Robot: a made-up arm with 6 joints. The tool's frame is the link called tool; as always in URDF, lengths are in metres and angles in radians. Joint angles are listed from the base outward.
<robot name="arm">
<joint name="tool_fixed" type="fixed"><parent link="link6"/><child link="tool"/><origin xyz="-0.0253 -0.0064 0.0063" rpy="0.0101 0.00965 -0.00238"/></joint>
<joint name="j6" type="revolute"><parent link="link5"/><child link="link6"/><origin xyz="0.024 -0.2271 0.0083" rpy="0 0 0"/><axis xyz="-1 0 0"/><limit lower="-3.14" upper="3.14"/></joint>
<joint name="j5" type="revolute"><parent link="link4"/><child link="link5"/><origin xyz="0.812 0.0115 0.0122" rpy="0 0 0"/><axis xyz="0 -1 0"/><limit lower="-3" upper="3.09"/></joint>
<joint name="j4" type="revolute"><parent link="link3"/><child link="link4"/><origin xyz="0.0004 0.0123 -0.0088" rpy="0 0 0"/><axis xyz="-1 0 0"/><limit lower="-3.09" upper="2.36"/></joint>
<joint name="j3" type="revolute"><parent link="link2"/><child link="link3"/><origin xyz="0.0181 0.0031 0.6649" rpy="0 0 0"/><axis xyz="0 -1 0"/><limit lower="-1.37" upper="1.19"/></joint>
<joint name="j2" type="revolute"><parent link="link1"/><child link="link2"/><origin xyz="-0.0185 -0.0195 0.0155" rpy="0 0 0"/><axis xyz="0 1 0"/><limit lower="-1.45" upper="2.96"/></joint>
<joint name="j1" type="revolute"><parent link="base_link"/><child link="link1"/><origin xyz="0.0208 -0.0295 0.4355" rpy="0 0 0"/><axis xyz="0 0 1"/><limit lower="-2.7" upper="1.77"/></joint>
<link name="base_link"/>
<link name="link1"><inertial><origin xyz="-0.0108 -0.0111 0.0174"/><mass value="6.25"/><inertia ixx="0.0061" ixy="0" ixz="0" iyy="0.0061" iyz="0" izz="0.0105"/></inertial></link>
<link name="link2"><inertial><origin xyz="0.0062 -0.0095 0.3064"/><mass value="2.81"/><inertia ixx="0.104" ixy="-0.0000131" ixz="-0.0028" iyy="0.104" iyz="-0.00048" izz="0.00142"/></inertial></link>
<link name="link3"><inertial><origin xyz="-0.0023 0.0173 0.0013"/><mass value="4.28"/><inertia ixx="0.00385" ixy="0" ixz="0" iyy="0.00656" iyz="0" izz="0.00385"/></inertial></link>
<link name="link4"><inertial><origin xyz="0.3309 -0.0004 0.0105"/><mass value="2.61"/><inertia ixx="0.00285" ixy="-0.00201" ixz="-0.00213" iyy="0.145" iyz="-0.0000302" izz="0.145"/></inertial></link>
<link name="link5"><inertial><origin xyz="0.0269 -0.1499 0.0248"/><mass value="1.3"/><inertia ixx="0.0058" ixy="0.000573" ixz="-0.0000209" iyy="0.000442" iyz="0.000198" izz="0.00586"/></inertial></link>
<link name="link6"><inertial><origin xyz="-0.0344 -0.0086 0.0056"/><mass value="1.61"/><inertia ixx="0.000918" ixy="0" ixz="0" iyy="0.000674" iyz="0" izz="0.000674"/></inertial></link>
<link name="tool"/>
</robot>
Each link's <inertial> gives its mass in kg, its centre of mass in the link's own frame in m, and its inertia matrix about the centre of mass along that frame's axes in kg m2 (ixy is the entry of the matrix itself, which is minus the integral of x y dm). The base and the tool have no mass. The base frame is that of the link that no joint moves.
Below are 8 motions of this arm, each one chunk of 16 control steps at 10 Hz.
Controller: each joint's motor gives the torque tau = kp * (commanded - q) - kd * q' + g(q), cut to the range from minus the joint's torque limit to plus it. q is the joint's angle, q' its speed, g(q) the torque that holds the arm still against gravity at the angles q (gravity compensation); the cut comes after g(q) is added. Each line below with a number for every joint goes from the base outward.
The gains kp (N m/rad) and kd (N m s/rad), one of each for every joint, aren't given. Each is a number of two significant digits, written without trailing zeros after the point. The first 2 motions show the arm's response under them.
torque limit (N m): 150 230 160 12 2.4 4.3
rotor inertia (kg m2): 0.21 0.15 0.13 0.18 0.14 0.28
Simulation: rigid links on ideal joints. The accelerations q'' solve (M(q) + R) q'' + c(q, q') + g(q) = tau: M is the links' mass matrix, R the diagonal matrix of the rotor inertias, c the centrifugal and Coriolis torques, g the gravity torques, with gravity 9.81 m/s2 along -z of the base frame. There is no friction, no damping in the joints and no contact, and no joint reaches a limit. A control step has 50 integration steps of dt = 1/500 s. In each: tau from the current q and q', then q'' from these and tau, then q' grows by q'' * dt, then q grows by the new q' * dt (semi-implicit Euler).
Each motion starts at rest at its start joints. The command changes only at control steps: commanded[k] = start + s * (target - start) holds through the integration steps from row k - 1 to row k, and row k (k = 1, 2, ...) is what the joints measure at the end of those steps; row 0 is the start. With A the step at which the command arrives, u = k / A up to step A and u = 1 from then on. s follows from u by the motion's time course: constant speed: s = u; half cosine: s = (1 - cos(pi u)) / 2; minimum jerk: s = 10 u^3 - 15 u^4 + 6 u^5; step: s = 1 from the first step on.
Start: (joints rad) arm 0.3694 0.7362 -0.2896 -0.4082 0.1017 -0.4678
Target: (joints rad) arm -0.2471 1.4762 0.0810 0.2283 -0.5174 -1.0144
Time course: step
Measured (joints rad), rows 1 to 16:
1: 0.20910 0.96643 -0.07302 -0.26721 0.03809 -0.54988
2: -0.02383 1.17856 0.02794 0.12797 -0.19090 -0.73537
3: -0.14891 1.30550 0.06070 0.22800 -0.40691 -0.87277
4: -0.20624 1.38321 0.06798 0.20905 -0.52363 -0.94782
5: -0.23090 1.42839 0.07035 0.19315 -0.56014 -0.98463
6: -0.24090 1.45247 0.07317 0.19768 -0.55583 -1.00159
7: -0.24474 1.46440 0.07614 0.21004 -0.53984 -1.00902
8: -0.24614 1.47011 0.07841 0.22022 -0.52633 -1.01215
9: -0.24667 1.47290 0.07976 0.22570 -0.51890 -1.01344
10: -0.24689 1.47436 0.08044 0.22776 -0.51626 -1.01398
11: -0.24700 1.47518 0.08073 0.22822 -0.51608 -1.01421
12: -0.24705 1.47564 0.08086 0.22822 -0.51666 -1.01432
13: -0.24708 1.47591 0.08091 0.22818 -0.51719 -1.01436
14: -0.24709 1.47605 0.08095 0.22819 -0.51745 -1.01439
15: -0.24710 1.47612 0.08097 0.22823 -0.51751 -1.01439
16: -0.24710 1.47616 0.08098 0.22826 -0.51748 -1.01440
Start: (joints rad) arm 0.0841 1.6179 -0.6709 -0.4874 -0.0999 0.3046
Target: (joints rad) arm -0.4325 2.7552 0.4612 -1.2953 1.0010 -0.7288
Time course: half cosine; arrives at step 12
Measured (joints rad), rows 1 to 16:
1: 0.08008 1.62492 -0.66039 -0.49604 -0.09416 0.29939
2: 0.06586 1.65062 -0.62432 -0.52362 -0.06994 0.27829
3: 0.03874 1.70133 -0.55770 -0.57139 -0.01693 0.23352
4: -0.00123 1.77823 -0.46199 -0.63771 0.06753 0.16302
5: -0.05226 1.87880 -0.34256 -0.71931 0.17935 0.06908
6: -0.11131 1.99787 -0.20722 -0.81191 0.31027 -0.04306
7: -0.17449 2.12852 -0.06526 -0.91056 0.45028 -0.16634
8: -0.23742 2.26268 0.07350 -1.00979 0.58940 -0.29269
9: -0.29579 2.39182 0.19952 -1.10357 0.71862 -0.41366
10: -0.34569 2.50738 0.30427 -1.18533 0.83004 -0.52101
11: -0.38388 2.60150 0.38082 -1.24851 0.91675 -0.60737
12: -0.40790 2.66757 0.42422 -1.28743 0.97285 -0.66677
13: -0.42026 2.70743 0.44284 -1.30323 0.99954 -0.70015
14: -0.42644 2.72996 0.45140 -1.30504 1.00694 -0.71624
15: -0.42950 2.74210 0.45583 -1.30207 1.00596 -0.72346
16: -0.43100 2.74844 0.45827 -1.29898 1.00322 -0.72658
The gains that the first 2 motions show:
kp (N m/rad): 1300 1000 960 50 12 32
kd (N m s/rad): 200 200 120 5.7 1.8 6.1
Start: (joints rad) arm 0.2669 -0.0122 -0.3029 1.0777 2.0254 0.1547
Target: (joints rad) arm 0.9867 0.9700 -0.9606 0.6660 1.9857 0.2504
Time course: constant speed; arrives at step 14
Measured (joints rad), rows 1 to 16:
1: 0.29059 0.00801 -0.32403 1.06328 2.02345 0.15656
2: 0.32833 0.05180 -0.36206 1.04023 2.01998 0.16073
3: 0.37298 0.10902 -0.40683 1.01153 2.01732 0.16625
4: 0.42110 0.17282 -0.45359 0.98173 2.01533 0.17245
5: 0.47096 0.23972 -0.50072 0.95271 2.01317 0.17898
6: 0.52170 0.30813 -0.54782 0.92437 2.01046 0.18567
7: 0.57286 0.37730 -0.59485 0.89621 2.00730 0.19244
8: 0.62421 0.44687 -0.64183 0.86790 2.00395 0.19926
9: 0.67561 0.51666 -0.68880 0.83935 2.00059 0.20609
10: 0.72703 0.58655 -0.73577 0.81056 1.99734 0.21295
11: 0.77843 0.65651 -0.78274 0.78155 1.99420 0.21981
12: 0.82981 0.72650 -0.82972 0.75233 1.99118 0.22668
13: 0.88115 0.79651 -0.87672 0.72290 1.98824 0.23355
14: 0.93248 0.86652 -0.92373 0.69329 1.98540 0.24042
15: 0.95956 0.91200 -0.94762 0.66836 1.98681 0.24551
16: 0.97301 0.93734 -0.95659 0.65976 1.98905 0.24822

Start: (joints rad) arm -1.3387 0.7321 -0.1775 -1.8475 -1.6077 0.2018
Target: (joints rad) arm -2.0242 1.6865 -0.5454 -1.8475 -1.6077 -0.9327
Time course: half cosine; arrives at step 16
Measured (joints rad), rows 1 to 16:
1: -1.34160 0.73496 -0.17896 -1.84945 -1.60845 0.19864
2: -1.35214 0.74628 -0.18467 -1.85343 -1.61041 0.18563
3: -1.37278 0.77015 -0.19634 -1.85628 -1.61255 0.15746
4: -1.40417 0.80818 -0.21419 -1.85661 -1.61371 0.11200
5: -1.44573 0.86025 -0.23768 -1.85471 -1.61343 0.04946
6: -1.49614 0.92500 -0.26593 -1.85130 -1.61187 -0.02846
7: -1.55358 1.00026 -0.29787 -1.84710 -1.60952 -0.11908
8: -1.61587 1.08328 -0.33229 -1.84276 -1.60690 -0.21905
9: -1.68061 1.17091 -0.36789 -1.83890 -1.60447 -0.32461
10: -1.74529 1.25983 -0.40331 -1.83610 -1.60257 -0.43172
11: -1.80742 1.34664 -0.43717 -1.83471 -1.60139 -0.53628
12: -1.86464 1.42803 -0.46813 -1.83477 -1.60099 -0.63426
13: -1.91479 1.50090 -0.49495 -1.83603 -1.60127 -0.72190
14: -1.95596 1.56249 -0.51659 -1.83804 -1.60201 -0.79582
15: -1.98659 1.61050 -0.53218 -1.84025 -1.60297 -0.85318
16: -2.00553 1.64310 -0.54112 -1.84223 -1.60393 -0.89177

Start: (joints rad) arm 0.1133 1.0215 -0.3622 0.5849 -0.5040 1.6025
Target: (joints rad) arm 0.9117 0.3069 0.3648 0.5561 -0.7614 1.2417
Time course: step
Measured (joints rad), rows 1 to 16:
1: 0.26055 0.97716 -0.08943 0.19306 -0.63906 1.53225
2: 0.55729 0.77068 0.17521 -0.15059 -0.78558 1.39914
3: 0.76031 0.57399 0.30384 0.14599 -0.82130 1.31694
4: 0.85063 0.44293 0.36391 0.56277 -0.78009 1.27573
5: 0.89000 0.36425 0.38370 0.69094 -0.72654 1.25605
6: 0.90373 0.32748 0.38260 0.66025 -0.70590 1.24731
7: 0.90788 0.31401 0.37572 0.60426 -0.71670 1.24370
8: 0.90947 0.31016 0.36988 0.56973 -0.73801 1.24236
9: 0.91038 0.30912 0.36664 0.55641 -0.75480 1.24193
10: 0.91097 0.30854 0.36532 0.55387 -0.76296 1.24180
11: 0.91133 0.30798 0.36494 0.55470 -0.76476 1.24175
12: 0.91153 0.30752 0.36488 0.55573 -0.76377 1.24173
13: 0.91163 0.30721 0.36488 0.55622 -0.76237 1.24171
14: 0.91167 0.30704 0.36486 0.55632 -0.76148 1.24171
15: 0.91169 0.30696 0.36484 0.55625 -0.76117 1.24170
16: 0.91169 0.30693 0.36483 0.55617 -0.76117 1.24170

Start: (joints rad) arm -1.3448 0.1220 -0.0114 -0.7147 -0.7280 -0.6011
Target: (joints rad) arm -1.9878 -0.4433 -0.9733 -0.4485 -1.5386 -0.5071
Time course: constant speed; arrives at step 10
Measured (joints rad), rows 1 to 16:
1: -1.37390 0.10063 -0.06313 -0.69894 -0.75217 -0.59803
2: -1.42171 0.06562 -0.14157 -0.67695 -0.80806 -0.59204
3: -1.47823 0.02185 -0.23057 -0.65172 -0.88345 -0.58432
4: -1.53878 -0.02745 -0.32368 -0.62454 -0.96621 -0.57571
5: -1.60118 -0.08002 -0.41847 -0.59676 -1.04977 -0.56668
6: -1.66443 -0.13444 -0.51402 -0.56927 -1.13213 -0.55747
7: -1.72809 -0.18985 -0.60994 -0.54231 -1.21342 -0.54818
8: -1.79193 -0.24581 -0.70606 -0.51578 -1.29428 -0.53886
9: -1.85588 -0.30205 -0.80228 -0.48949 -1.37512 -0.52953
10: -1.91990 -0.35846 -0.89853 -0.46333 -1.45611 -0.52018
11: -1.95371 -0.39349 -0.94490 -0.46904 -1.51990 -0.51406
12: -1.97062 -0.41410 -0.96298 -0.46633 -1.54917 -0.51067
13: -1.97913 -0.42629 -0.96946 -0.45794 -1.55382 -0.50889
14: -1.98342 -0.43346 -0.97171 -0.45152 -1.54855 -0.50799
15: -1.98559 -0.43764 -0.97256 -0.44867 -1.54257 -0.50754
16: -1.98668 -0.44004 -0.97293 -0.44801 -1.53905 -0.50732

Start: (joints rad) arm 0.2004 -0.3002 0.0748 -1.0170 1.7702 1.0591
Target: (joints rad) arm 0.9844 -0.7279 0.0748 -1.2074 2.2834 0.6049
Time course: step
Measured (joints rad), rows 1 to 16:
1: 0.51672 -0.42655 0.05931 -1.06148 1.82101 0.97048
2: 0.74796 -0.55519 0.07295 -1.23868 2.04081 0.81204
3: 0.86493 -0.63317 0.07895 -1.27399 2.22851 0.70761
4: 0.92378 -0.67707 0.08014 -1.24592 2.31058 0.65324
5: 0.95352 -0.70091 0.07923 -1.21986 2.32145 0.62709
6: 0.96864 -0.71362 0.07785 -1.20879 2.30670 0.61495
7: 0.97637 -0.72032 0.07668 -1.20642 2.29165 0.60943
8: 0.98031 -0.72384 0.07587 -1.20669 2.28354 0.60694
9: 0.98233 -0.72571 0.07538 -1.20716 2.28113 0.60583
10: 0.98335 -0.72671 0.07511 -1.20737 2.28145 0.60532
11: 0.98387 -0.72725 0.07497 -1.20742 2.28240 0.60509
12: 0.98413 -0.72755 0.07489 -1.20742 2.28310 0.60499
13: 0.98426 -0.72771 0.07485 -1.20741 2.28343 0.60494
14: 0.98433 -0.72780 0.07483 -1.20740 2.28350 0.60492
15: 0.98436 -0.72784 0.07481 -1.20740 2.28348 0.60491
16: 0.98438 -0.72787 0.07481 -1.20740 2.28343 0.60490

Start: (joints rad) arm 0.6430 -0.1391 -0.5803 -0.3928 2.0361 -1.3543
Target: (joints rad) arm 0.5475 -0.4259 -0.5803 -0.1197 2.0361 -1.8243
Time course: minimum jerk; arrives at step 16
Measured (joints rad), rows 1 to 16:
1: 0.64290 -0.13932 -0.58032 -0.39260 2.03612 -1.35461
2: 0.64223 -0.14085 -0.58043 -0.39107 2.03621 -1.35686
3: 0.64040 -0.14527 -0.58060 -0.38612 2.03642 -1.36375
4: 0.63693 -0.15401 -0.58076 -0.37586 2.03668 -1.37780
5: 0.63162 -0.16792 -0.58085 -0.35937 2.03689 -1.40061
6: 0.62447 -0.18718 -0.58083 -0.33683 2.03698 -1.43257
7: 0.61574 -0.21130 -0.58071 -0.30924 2.03692 -1.47286
8: 0.60586 -0.23924 -0.58051 -0.27823 2.03673 -1.51968
9: 0.59538 -0.26952 -0.58027 -0.24575 2.03646 -1.57049
10: 0.58492 -0.30044 -0.58001 -0.21387 2.03615 -1.62232
11: 0.57509 -0.33018 -0.57977 -0.18458 2.03585 -1.67209
12: 0.56646 -0.35705 -0.57956 -0.15961 2.03560 -1.71690
13: 0.55946 -0.37965 -0.57942 -0.14021 2.03540 -1.75439
14: 0.55433 -0.39708 -0.57936 -0.12700 2.03528 -1.78302
15: 0.55104 -0.40914 -0.57938 -0.11978 2.03525 -1.80243
16: 0.54925 -0.41650 -0.57952 -0.11735 2.03533 -1.81373

